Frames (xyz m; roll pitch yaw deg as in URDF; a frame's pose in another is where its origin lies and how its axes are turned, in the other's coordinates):
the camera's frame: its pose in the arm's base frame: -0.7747 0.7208 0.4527 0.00 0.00 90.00
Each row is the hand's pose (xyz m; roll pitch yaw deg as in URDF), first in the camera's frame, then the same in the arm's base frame.
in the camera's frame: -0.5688 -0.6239 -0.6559 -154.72 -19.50 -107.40
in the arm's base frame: -0.1508 0.1520 -0.2032 -154.72 -19.50 -17.40
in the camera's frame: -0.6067 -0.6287 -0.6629 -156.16 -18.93 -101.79
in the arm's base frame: -0.1460 0.1141 -0.2102 -156.16 -18.93 -11.79
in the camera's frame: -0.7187 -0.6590 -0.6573 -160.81 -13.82 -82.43
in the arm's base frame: -0.1157 0.0021 -0.2046 -160.81 -13.82 7.57
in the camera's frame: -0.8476 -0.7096 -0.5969 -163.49 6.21 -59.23
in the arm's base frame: -0.0651 -0.1268 -0.1442 -163.49 6.21 30.77
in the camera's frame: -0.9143 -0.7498 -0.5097 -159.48 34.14 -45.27
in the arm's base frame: -0.0249 -0.1935 -0.0570 -159.48 34.14 44.73
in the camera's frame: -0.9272 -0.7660 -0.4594 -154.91 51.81 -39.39
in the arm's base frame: -0.0087 -0.2064 -0.0067 -154.91 51.81 50.61
